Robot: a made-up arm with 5 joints. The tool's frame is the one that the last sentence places. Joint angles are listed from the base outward.
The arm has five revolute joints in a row. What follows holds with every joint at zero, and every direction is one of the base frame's. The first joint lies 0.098 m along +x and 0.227 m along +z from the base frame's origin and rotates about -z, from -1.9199 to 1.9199 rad. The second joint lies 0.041 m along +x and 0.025 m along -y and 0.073 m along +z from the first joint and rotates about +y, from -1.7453 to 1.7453 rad. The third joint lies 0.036 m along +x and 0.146 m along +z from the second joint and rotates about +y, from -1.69 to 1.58 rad. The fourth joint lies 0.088 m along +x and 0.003 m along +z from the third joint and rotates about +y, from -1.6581 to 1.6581 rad. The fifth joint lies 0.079 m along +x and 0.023 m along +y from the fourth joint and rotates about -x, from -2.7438 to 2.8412 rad. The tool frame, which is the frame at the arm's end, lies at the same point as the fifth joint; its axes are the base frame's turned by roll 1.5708, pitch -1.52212 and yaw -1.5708 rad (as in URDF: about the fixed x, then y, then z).
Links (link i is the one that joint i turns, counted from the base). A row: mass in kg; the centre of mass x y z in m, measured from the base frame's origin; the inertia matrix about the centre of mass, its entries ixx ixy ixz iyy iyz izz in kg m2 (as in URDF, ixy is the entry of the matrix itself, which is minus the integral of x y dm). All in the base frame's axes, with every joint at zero. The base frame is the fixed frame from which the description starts. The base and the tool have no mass.
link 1: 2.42; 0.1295 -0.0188 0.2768; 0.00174 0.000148 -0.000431 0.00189 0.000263 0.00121
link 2: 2.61; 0.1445 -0.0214 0.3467; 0.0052 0 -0.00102 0.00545 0 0.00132
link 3: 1.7; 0.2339 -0.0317 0.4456; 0.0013 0 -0.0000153 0.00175 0 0.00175
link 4: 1.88; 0.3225 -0.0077 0.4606; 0.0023 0.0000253 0 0.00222 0 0.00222
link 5: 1.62; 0.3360 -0.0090 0.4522; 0.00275 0 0 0.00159 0 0.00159
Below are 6 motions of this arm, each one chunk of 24 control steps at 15 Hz.
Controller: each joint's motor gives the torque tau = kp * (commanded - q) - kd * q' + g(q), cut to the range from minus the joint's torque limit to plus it. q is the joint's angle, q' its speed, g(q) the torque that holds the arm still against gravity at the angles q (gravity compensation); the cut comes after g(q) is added. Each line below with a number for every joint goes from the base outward.
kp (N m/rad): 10 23 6.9 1.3 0.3
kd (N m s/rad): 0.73 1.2 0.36 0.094 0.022
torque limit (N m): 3.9 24 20 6.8 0.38
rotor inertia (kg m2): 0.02 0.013 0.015 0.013 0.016
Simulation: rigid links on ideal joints. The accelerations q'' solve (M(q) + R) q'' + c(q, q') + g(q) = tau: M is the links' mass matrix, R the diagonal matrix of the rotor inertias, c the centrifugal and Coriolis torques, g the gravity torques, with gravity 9.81 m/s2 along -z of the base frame. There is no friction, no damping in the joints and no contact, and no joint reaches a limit. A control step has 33 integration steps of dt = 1/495 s. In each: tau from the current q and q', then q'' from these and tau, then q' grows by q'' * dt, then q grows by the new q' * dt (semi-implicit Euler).
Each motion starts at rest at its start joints. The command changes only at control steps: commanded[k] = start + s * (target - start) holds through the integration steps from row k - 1 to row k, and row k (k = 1, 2, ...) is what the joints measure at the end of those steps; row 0 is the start. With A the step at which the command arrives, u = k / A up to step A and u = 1 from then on. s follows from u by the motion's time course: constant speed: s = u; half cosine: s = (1 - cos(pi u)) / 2; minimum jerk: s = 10 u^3 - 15 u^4 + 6 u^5; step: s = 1 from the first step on.
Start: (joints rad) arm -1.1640 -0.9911 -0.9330 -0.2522 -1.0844
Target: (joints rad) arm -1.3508 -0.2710 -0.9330 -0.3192 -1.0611
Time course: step
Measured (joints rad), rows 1 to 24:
1: -1.1832 -0.7692 -1.2323 -0.3895 -1.0770
2: -1.2527 -0.5214 -1.3775 -0.6848 -1.0581
3: -1.3523 -0.3827 -1.2157 -0.9420 -1.0309
4: -1.3966 -0.2849 -0.9996 -0.9831 -1.0053
5: -1.3926 -0.2118 -0.8556 -0.7674 -0.9910
6: -1.3822 -0.1702 -0.7932 -0.3724 -0.9892
7: -1.3729 -0.1479 -0.7705 0.0404 -0.9986
8: -1.3651 -0.1376 -0.7385 0.3344 -1.0171
9: -1.3591 -0.1379 -0.6975 0.4803 -1.0433
10: -1.3547 -0.1456 -0.6764 0.5042 -1.0755
11: -1.3522 -0.1566 -0.6915 0.4344 -1.1106
12: -1.3515 -0.1695 -0.7380 0.2915 -1.1447
13: -1.3529 -0.1867 -0.8005 0.1000 -1.1737
14: -1.3559 -0.2133 -0.8651 -0.1051 -1.1947
15: -1.3585 -0.2505 -0.9264 -0.2902 -1.2059
16: -1.3568 -0.2923 -0.9848 -0.4393 -1.2067
17: -1.3505 -0.3304 -1.0377 -0.5531 -1.1965
18: -1.3439 -0.3588 -1.0787 -0.6377 -1.1748
19: -1.3401 -0.3741 -1.1018 -0.6969 -1.1429
20: -1.3391 -0.3755 -1.1047 -0.7290 -1.1033
21: -1.3402 -0.3650 -1.0887 -0.7284 -1.0596
22: -1.3425 -0.3462 -1.0586 -0.6895 -1.0155
23: -1.3452 -0.3230 -1.0208 -0.6119 -0.9752
24: -1.3476 -0.2987 -0.9811 -0.5036 -0.9423

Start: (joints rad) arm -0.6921 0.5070 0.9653 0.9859 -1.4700
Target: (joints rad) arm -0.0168 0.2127 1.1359 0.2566 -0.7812
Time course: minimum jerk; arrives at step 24
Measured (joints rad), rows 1 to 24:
1: -0.6920 0.5069 0.9653 0.9858 -1.4700
2: -0.6914 0.5062 0.9657 0.9850 -1.4698
3: -0.6891 0.5039 0.9669 0.9823 -1.4691
4: -0.6834 0.4992 0.9696 0.9760 -1.4671
5: -0.6721 0.4916 0.9742 0.9643 -1.4629
6: -0.6537 0.4811 0.9809 0.9458 -1.4553
7: -0.6269 0.4676 0.9896 0.9195 -1.4429
8: -0.5918 0.4514 0.9999 0.8848 -1.4243
9: -0.5491 0.4328 1.0112 0.8418 -1.3984
10: -0.5001 0.4123 1.0232 0.7909 -1.3643
11: -0.4467 0.3904 1.0355 0.7332 -1.3215
12: -0.3910 0.3677 1.0476 0.6703 -1.2702
13: -0.3347 0.3447 1.0592 0.6042 -1.2107
14: -0.2794 0.3220 1.0702 0.5373 -1.1445
15: -0.2266 0.3002 1.0803 0.4720 -1.0730
16: -0.1773 0.2799 1.0894 0.4107 -0.9985
17: -0.1328 0.2616 1.0975 0.3556 -0.9234
18: -0.0938 0.2458 1.1046 0.3083 -0.8504
19: -0.0613 0.2329 1.1108 0.2702 -0.7825
20: -0.0357 0.2230 1.1161 0.2421 -0.7222
21: -0.0176 0.2162 1.1205 0.2240 -0.6721
22: -0.0067 0.2123 1.1240 0.2156 -0.6341
23: -0.0026 0.2108 1.1267 0.2157 -0.6096
24: -0.0038 0.2110 1.1290 0.2225 -0.5990

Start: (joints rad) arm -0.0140 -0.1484 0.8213 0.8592 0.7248
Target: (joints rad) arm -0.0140 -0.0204 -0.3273 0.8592 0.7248
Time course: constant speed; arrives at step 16
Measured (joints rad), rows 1 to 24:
1: -0.0133 -0.1431 0.8053 0.8746 0.7247
2: -0.0121 -0.1322 0.7596 0.9126 0.7241
3: -0.0112 -0.1207 0.6888 0.9576 0.7230
4: -0.0112 -0.1117 0.6043 0.9892 0.7212
5: -0.0119 -0.1048 0.5164 0.9947 0.7193
6: -0.0129 -0.0980 0.4307 0.9725 0.7175
7: -0.0138 -0.0901 0.3487 0.9302 0.7161
8: -0.0146 -0.0811 0.2692 0.8793 0.7156
9: -0.0152 -0.0718 0.1907 0.8311 0.7159
10: -0.0157 -0.0636 0.1128 0.7939 0.7172
11: -0.0161 -0.0569 0.0359 0.7717 0.7193
12: -0.0162 -0.0517 -0.0394 0.7649 0.7221
13: -0.0162 -0.0468 -0.1127 0.7708 0.7254
14: -0.0158 -0.0414 -0.1837 0.7856 0.7287
15: -0.0153 -0.0346 -0.2526 0.8050 0.7318
16: -0.0146 -0.0263 -0.3198 0.8252 0.7344
17: -0.0143 -0.0247 -0.3624 0.8280 0.7365
18: -0.0142 -0.0312 -0.3723 0.8107 0.7381
19: -0.0140 -0.0375 -0.3675 0.7898 0.7391
20: -0.0136 -0.0386 -0.3612 0.7773 0.7395
21: -0.0130 -0.0349 -0.3557 0.7763 0.7391
22: -0.0127 -0.0293 -0.3491 0.7857 0.7381
23: -0.0126 -0.0237 -0.3404 0.8032 0.7364
24: -0.0129 -0.0192 -0.3306 0.8264 0.7341

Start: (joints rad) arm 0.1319 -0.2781 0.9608 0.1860 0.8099
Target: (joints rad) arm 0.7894 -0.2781 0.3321 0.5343 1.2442
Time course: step
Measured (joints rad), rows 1 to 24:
1: 0.2017 -0.2573 0.8078 0.3758 0.8381
2: 0.3757 -0.2155 0.5165 0.6711 0.9141
3: 0.5813 -0.1978 0.2840 0.7901 1.0166
4: 0.7696 -0.2205 0.1924 0.6820 1.1227
5: 0.9150 -0.2583 0.1989 0.4585 1.2167
6: 1.0009 -0.2902 0.2283 0.2518 1.2911
7: 1.0213 -0.3126 0.2421 0.1331 1.3449
8: 0.9849 -0.3245 0.2371 0.1082 1.3799
9: 0.9136 -0.3240 0.2262 0.1481 1.3981
10: 0.8336 -0.3125 0.2256 0.2198 1.4018
11: 0.7654 -0.2952 0.2441 0.3020 1.3943
12: 0.7201 -0.2774 0.2798 0.3867 1.3790
13: 0.7006 -0.2628 0.3234 0.4730 1.3594
14: 0.7045 -0.2535 0.3645 0.5594 1.3378
15: 0.7259 -0.2507 0.3952 0.6403 1.3153
16: 0.7566 -0.2539 0.4114 0.7068 1.2922
17: 0.7875 -0.2609 0.4129 0.7494 1.2679
18: 0.8112 -0.2688 0.4025 0.7616 1.2425
19: 0.8237 -0.2747 0.3848 0.7416 1.2168
20: 0.8251 -0.2776 0.3646 0.6933 1.1926
21: 0.8183 -0.2779 0.3452 0.6260 1.1720
22: 0.8069 -0.2773 0.3284 0.5528 1.1570
23: 0.7947 -0.2776 0.3146 0.4867 1.1489
24: 0.7844 -0.2796 0.3039 0.4376 1.1482

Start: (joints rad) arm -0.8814 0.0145 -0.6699 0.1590 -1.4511
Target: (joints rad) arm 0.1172 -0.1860 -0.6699 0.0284 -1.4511
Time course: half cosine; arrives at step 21
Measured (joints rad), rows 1 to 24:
1: -0.8809 0.0142 -0.6695 0.1590 -1.4512
2: -0.8779 0.0130 -0.6680 0.1592 -1.4518
3: -0.8695 0.0103 -0.6652 0.1600 -1.4533
4: -0.8522 0.0059 -0.6617 0.1616 -1.4562
5: -0.8231 -0.0004 -0.6579 0.1638 -1.4609
6: -0.7802 -0.0083 -0.6544 0.1657 -1.4673
7: -0.7232 -0.0177 -0.6512 0.1665 -1.4748
8: -0.6528 -0.0283 -0.6482 0.1653 -1.4827
9: -0.5718 -0.0400 -0.6455 0.1620 -1.4901
10: -0.4835 -0.0528 -0.6431 0.1568 -1.4959
11: -0.3920 -0.0667 -0.6413 0.1502 -1.4989
12: -0.3013 -0.0816 -0.6404 0.1426 -1.4986
13: -0.2152 -0.0976 -0.6412 0.1338 -1.4946
14: -0.1363 -0.1142 -0.6439 0.1231 -1.4867
15: -0.0666 -0.1310 -0.6488 0.1095 -1.4755
16: -0.0070 -0.1472 -0.6555 0.0922 -1.4618
17: 0.0421 -0.1624 -0.6636 0.0710 -1.4465
18: 0.0810 -0.1759 -0.6724 0.0467 -1.4307
19: 0.1100 -0.1872 -0.6812 0.0207 -1.4154
20: 0.1291 -0.1960 -0.6893 -0.0046 -1.4015
21: 0.1385 -0.2019 -0.6964 -0.0271 -1.3897
22: 0.1389 -0.2050 -0.7015 -0.0447 -1.3807
23: 0.1330 -0.2056 -0.7037 -0.0557 -1.3754
24: 0.1248 -0.2043 -0.7024 -0.0589 -1.3745

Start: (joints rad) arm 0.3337 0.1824 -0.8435 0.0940 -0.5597
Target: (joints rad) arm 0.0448 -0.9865 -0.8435 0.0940 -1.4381
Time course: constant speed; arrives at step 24
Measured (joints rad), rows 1 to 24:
1: 0.3321 0.1678 -0.8248 0.1020 -0.5612
2: 0.3270 0.1349 -0.7953 0.1306 -0.5672
3: 0.3179 0.0916 -0.7756 0.1778 -0.5799
4: 0.3045 0.0428 -0.7709 0.2284 -0.6009
5: 0.2873 -0.0097 -0.7767 0.2644 -0.6304
6: 0.2675 -0.0644 -0.7880 0.2741 -0.6683
7: 0.2471 -0.1198 -0.8018 0.2549 -0.7134
8: 0.2286 -0.1753 -0.8167 0.2122 -0.7644
9: 0.2144 -0.2309 -0.8319 0.1565 -0.8197
10: 0.2054 -0.2869 -0.8465 0.0992 -0.8776
11: 0.1999 -0.3436 -0.8600 0.0497 -0.9357
12: 0.1942 -0.4002 -0.8719 0.0131 -0.9919
13: 0.1856 -0.4558 -0.8816 -0.0100 -1.0441
14: 0.1743 -0.5092 -0.8880 -0.0213 -1.0917
15: 0.1623 -0.5598 -0.8902 -0.0231 -1.1346
16: 0.1503 -0.6076 -0.8877 -0.0172 -1.1728
17: 0.1384 -0.6529 -0.8814 -0.0043 -1.2068
18: 0.1263 -0.6964 -0.8721 0.0148 -1.2372
19: 0.1139 -0.7389 -0.8613 0.0389 -1.2650
20: 0.1015 -0.7812 -0.8502 0.0660 -1.2912
21: 0.0890 -0.8239 -0.8399 0.0938 -1.3169
22: 0.0768 -0.8676 -0.8311 0.1193 -1.3431
23: 0.0647 -0.9126 -0.8246 0.1401 -1.3705
24: 0.0528 -0.9591 -0.8208 0.1543 -1.3999

